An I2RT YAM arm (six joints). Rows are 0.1 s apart.
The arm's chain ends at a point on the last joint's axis. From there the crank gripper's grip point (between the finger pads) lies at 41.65 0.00 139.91 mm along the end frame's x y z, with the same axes.
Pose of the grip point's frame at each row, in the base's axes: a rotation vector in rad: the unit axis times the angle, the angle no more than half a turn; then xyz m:
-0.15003, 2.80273, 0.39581, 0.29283, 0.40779, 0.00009
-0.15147, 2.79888, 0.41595, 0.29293, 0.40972, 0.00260
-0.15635, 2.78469, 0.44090, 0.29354, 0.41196, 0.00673
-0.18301, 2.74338, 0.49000, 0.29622, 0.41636, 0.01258
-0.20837, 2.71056, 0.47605, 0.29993, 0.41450, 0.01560
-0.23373, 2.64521, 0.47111, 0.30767, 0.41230, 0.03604
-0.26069, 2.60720, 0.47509, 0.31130, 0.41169, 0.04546
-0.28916, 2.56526, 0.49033, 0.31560, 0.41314, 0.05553
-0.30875, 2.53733, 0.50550, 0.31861, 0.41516, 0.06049
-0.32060, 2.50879, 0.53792, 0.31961, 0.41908, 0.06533
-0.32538, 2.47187, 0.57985, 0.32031, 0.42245, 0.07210
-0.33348, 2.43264, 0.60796, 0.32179, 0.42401, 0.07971
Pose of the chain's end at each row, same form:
-0.15003, 2.80273, 0.39581, 0.29251, 0.37032, 0.14118
-0.15147, 2.79888, 0.41595, 0.29265, 0.37028, 0.14315
-0.15635, 2.78469, 0.44090, 0.29209, 0.36993, 0.14652
-0.18301, 2.74338, 0.49000, 0.29117, 0.36916, 0.15062
-0.20837, 2.71056, 0.47605, 0.29046, 0.36815, 0.15370
-0.23373, 2.64521, 0.47111, 0.28968, 0.36508, 0.17299
-0.26069, 2.60720, 0.47509, 0.28903, 0.36336, 0.18139
-0.28916, 2.56526, 0.49033, 0.28915, 0.36244, 0.18984
-0.30875, 2.53733, 0.50550, 0.28973, 0.36235, 0.19348
-0.32060, 2.50879, 0.53792, 0.28885, 0.36239, 0.19629
-0.32538, 2.47187, 0.57985, 0.28701, 0.36070, 0.20011
-0.33348, 2.43264, 0.60796, 0.28532, 0.35846, 0.20494

